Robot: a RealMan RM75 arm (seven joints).
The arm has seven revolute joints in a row. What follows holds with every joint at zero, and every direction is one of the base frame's. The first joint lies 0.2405 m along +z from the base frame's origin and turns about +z. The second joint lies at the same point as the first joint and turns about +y. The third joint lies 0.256 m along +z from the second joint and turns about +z. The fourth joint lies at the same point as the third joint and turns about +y. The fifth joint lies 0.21 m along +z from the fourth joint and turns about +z. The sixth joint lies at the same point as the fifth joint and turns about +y. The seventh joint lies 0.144 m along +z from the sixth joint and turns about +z. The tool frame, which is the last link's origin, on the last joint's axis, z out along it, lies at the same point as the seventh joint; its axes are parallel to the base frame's.
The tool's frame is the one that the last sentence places.
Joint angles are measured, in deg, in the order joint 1, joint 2, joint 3, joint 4, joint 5, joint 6, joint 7. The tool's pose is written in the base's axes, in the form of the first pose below.
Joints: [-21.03 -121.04 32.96 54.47 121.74 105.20 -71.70]
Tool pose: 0.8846, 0.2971, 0.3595, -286.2; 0.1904, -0.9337, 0.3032, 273.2; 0.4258, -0.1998, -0.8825, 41.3; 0, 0, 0, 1
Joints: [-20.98 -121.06 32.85 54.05 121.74 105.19 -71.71]
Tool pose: 0.8810, 0.3034, 0.3630, -286.9; 0.1964, -0.9326, 0.3029, 272.4; 0.4304, -0.1955, -0.8812, 40.3; 0, 0, 0, 1
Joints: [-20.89 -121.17 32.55 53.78 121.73 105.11 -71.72]
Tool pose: 0.8769, 0.3113, 0.3662, -287.7; 0.2019, -0.9300, 0.3072, 271.7; 0.4362, -0.1954, -0.8784, 39.5; 0, 0, 0, 1
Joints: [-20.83 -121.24 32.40 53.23 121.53 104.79 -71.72]
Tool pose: 0.8715, 0.3209, 0.3709, -288.4; 0.2082, -0.9268, 0.3126, 271.5; 0.4440, -0.1952, -0.8745, 38.1; 0, 0, 0, 1
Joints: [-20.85 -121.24 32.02 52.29 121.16 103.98 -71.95]
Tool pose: 0.8618, 0.3411, 0.3754, -290.0; 0.2208, -0.9186, 0.3277, 272.5; 0.4566, -0.1996, -0.8670, 36.7; 0, 0, 0, 1
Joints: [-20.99 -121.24 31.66 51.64 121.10 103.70 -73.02]
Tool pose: 0.8496, 0.3661, 0.3797, -290.6; 0.2435, -0.9108, 0.3333, 273.0; 0.4679, -0.1907, -0.8630, 35.7; 0, 0, 0, 1
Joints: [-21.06 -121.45 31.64 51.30 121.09 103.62 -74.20]
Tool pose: 0.8379, 0.3868, 0.3851, -289.9; 0.2657, -0.9053, 0.3313, 272.8; 0.4768, -0.1753, -0.8614, 33.4; 0, 0, 0, 1
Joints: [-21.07 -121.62 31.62 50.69 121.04 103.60 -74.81]
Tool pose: 0.8272, 0.4018, 0.3927, -289.6; 0.2821, -0.9015, 0.3280, 271.9; 0.4859, -0.1606, -0.8592, 30.6; 0, 0, 0, 1
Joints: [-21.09 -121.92 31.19 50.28 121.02 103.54 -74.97]
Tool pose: 0.8182, 0.4125, 0.4005, -289.4; 0.2901, -0.8976, 0.3318, 271.3; 0.4964, -0.1553, -0.8541, 28.5; 0, 0, 0, 1
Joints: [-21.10 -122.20 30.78 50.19 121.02 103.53 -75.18]
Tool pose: 0.8115, 0.4206, 0.4056, -289.0; 0.2954, -0.8943, 0.3362, 271.0; 0.5042, -0.1530, -0.8499, 27.3; 0, 0, 0, 1
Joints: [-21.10 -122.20 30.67 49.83 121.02 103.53 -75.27]
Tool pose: 0.8072, 0.4260, 0.4086, -289.3; 0.3009, -0.8925, 0.3360, 270.5; 0.5079, -0.1483, -0.8486, 26.5; 0, 0, 0, 1
